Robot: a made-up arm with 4 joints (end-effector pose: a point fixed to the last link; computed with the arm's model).
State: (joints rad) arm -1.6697 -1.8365 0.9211 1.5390
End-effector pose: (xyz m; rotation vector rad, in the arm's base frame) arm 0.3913 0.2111 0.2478 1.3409 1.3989 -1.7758
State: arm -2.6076 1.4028 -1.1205 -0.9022
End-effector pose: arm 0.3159 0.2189 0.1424 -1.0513 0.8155 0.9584
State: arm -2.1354 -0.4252 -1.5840 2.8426
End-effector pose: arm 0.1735 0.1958 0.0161 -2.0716 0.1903 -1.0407
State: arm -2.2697 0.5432 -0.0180 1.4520
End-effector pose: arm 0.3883 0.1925 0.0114 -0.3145 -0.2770 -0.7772
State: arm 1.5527 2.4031 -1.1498 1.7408
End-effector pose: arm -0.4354 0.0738 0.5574 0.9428 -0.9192 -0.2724
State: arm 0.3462 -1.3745 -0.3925 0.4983
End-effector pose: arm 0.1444 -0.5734 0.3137 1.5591 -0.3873 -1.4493
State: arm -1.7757 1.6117 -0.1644 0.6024
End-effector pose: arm 0.5325 -0.1560 0.2304 -1.3443 -0.6502 -0.5117
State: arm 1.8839 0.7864 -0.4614 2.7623
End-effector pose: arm -0.4748 0.1875 0.1706 0.3267 -0.3998 -0.1702
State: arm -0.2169 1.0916 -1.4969 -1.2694
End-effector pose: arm -0.0544 -0.5464 0.2261 0.8769 0.9792 -0.9469
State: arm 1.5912 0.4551 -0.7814 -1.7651
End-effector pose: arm -0.4856 -0.0681 0.1503 0.5770 -0.4354 -1.4886
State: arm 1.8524 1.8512 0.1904 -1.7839
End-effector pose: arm -0.4317 0.2204 0.3877 1.1504 1.4514 -1.3757
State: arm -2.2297 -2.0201 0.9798 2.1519
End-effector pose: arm 0.1562 0.3852 0.2805 0.2738 2.2171 -1.8290
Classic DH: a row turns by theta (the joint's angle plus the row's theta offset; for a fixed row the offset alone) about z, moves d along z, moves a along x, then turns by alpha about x. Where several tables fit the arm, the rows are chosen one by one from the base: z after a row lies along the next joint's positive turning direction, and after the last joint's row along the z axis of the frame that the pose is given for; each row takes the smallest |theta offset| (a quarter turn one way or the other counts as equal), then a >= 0, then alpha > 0; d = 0 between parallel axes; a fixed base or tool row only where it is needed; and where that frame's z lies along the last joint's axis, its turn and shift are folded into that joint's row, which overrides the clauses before.
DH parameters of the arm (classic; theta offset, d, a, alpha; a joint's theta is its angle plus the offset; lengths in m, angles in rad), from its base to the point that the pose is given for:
base (fixed): -0.9334 0.7655 0.0485 2.9769
joint 1: -1.1799 0.5019 -0.0465 1.4843
joint 2: 1.4568 -0.4295 0.2032 -1.3092
joint 3: 1.4175 0.0191 0.04 1.5708
joint 4: -1.3258 0 0.0412 3.1416
tool (fixed): -1.3258 -0.04 0 0

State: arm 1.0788 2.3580 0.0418 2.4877
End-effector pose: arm -0.4623 -0.2125 0.5910 2.1335 0.4563 0.2465
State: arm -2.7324 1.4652 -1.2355 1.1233
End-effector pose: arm 0.3452 0.2531 0.1611 -1.2447 -0.4896 -0.7659
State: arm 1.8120 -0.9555 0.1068 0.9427
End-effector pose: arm -0.5558 -0.2546 0.2597 -0.6310 1.2500 1.8147
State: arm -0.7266 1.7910 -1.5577 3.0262
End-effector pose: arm 0.1251 -0.5064 0.3940 1.1171 0.6285 0.6861
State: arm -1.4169 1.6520 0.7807 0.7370
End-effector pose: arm 0.4949 -0.2760 0.2745 -1.2136 -1.2410 -0.1150
